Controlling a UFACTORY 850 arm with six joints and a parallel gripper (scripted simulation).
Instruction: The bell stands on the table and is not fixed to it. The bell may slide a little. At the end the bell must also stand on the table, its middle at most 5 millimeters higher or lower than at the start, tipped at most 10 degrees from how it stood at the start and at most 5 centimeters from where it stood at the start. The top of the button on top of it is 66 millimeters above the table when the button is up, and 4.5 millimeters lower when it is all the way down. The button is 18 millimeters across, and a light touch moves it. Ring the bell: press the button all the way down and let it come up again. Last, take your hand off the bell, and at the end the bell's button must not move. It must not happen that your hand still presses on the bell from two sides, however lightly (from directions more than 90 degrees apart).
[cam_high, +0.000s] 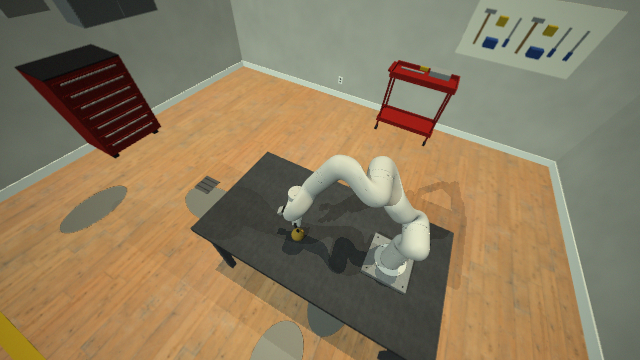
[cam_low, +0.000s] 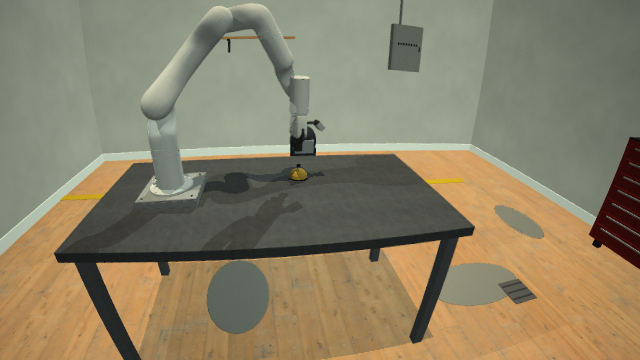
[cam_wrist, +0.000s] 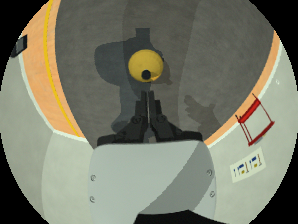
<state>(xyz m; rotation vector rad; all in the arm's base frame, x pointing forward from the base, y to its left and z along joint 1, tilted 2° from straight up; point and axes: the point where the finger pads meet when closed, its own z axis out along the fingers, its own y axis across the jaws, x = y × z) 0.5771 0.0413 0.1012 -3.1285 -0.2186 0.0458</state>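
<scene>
Now: the bell 110 mm below my hand.
</scene>
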